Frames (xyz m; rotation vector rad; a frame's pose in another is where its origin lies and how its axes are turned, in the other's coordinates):
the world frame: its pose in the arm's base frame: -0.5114 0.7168 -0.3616 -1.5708 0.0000 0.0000
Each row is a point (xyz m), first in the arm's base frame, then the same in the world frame.
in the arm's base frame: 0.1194 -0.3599 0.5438
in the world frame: 0.6308 -0.9054 -1.0767
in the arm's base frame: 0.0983 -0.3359 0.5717
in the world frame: 0.6097 -0.9333 -1.0527
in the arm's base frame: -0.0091 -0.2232 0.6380
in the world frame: 0.5023 -0.9996 -0.9400
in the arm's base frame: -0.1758 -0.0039 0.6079
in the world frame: 0.3356 -0.9695 -0.7207
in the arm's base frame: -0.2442 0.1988 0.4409
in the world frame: 0.2672 -0.8025 -0.5180
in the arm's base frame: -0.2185 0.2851 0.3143
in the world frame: 0.2929 -0.6759 -0.4317
